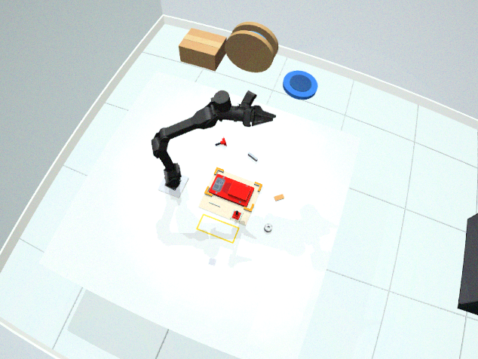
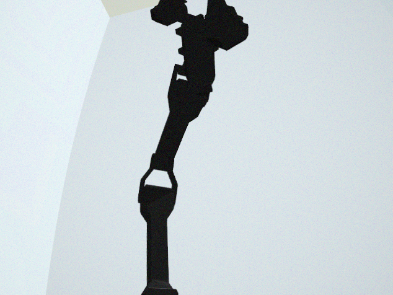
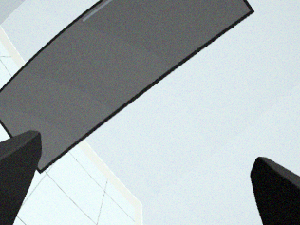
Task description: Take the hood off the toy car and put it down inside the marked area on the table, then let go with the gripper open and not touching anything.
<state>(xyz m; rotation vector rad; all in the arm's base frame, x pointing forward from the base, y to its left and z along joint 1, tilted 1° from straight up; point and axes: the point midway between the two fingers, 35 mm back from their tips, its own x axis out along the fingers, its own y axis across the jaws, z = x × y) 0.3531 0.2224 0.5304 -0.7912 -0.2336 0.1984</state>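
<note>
The red hood is 510 mm below my gripper tip, 120 mm to the right of it and 60 mm behind it.
</note>
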